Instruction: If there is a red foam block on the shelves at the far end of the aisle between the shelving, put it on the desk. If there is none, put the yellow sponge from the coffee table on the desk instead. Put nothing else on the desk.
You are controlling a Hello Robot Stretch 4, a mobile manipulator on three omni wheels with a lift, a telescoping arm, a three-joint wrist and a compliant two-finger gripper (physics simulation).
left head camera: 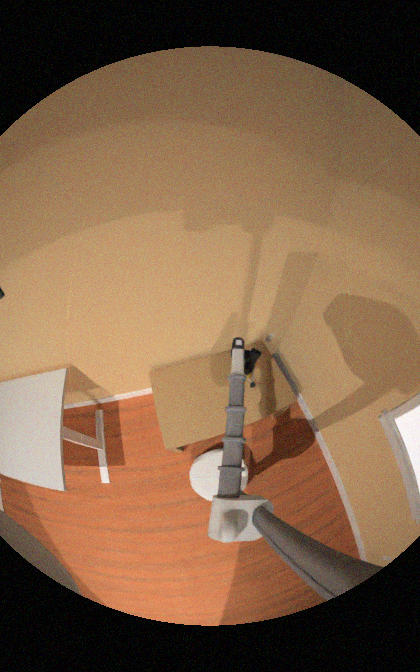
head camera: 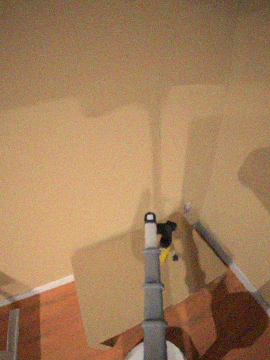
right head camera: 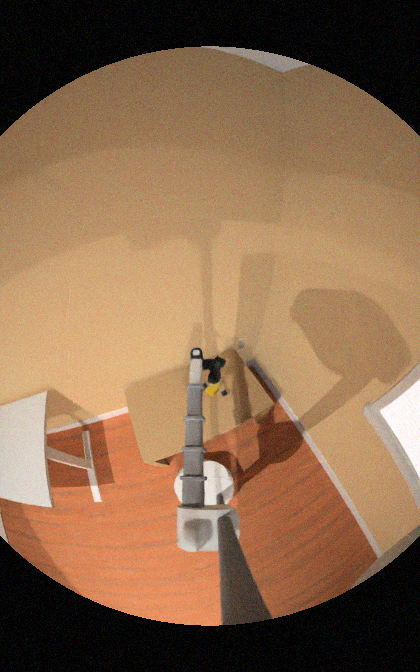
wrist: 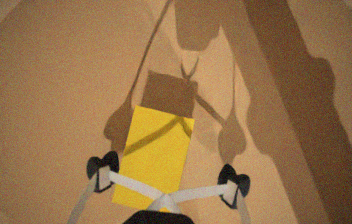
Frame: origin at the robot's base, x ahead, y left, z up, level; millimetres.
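Where they show: gripper, fingertip midpoint: (head camera: pixel 165 255) (wrist: pixel 168 170).
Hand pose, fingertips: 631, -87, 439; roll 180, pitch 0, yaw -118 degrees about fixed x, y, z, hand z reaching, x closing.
Note:
After its pixels a point has its place, as x, y, z.
The yellow sponge (head camera: pixel 165 253) {631, -88, 468} (left head camera: pixel 250 376) (right head camera: pixel 213 389) (wrist: pixel 157 155) {656, -86, 468} lies on the tan coffee table (head camera: pixel 110 285) {447, 258, 423} (left head camera: pixel 185 410) (right head camera: pixel 155 425) (wrist: pixel 50 100) {761, 19, 423}. My gripper (right head camera: pixel 214 389) (wrist: pixel 168 170) {631, -87, 439} is open, fingers pointing down over the table. In the wrist view the sponge's near part shows between the two fingertips, slightly nearer the left one, and its far end reaches beyond them. The sponge is not gripped. Its height below the tips is hard to tell. The arm hides part of the gripper in the head view. No red foam block or shelving shows.
Walls meet in a corner behind the coffee table. A white-topped table (left head camera: pixel 30 430) (right head camera: pixel 25 450), possibly the desk, stands at the left with its foot on the wooden floor (left head camera: pixel 150 540) (right head camera: pixel 125 565). A white-framed panel (left head camera: pixel 400 440) (right head camera: pixel 390 435) is on the right wall.

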